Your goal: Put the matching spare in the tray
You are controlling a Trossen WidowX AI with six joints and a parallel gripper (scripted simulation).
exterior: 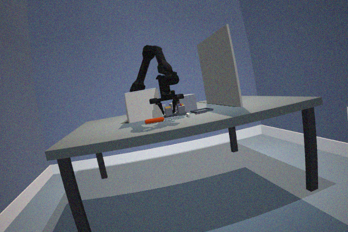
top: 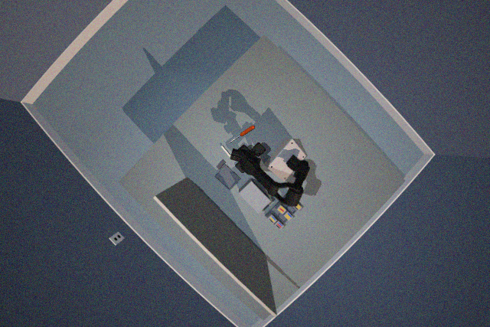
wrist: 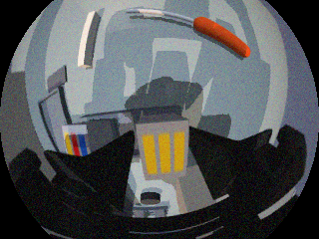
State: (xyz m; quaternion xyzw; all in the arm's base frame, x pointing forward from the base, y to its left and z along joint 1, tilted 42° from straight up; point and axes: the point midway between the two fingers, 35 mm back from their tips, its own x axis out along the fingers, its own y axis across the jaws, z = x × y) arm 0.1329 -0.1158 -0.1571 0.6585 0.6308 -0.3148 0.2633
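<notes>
The flat dark tray is 180 mm ahead of my gripper tip, 20 mm to the right of it and 10 mm below it. Round my gripper tip: tall grey panel: 390 mm ahead, 210 mm above, 140 mm to the left; then grey mounted unit: 170 mm to the left, 160 mm ahead, 30 mm above; then small white stick: 130 mm to the right, 70 mm ahead, 10 mm below.
</notes>
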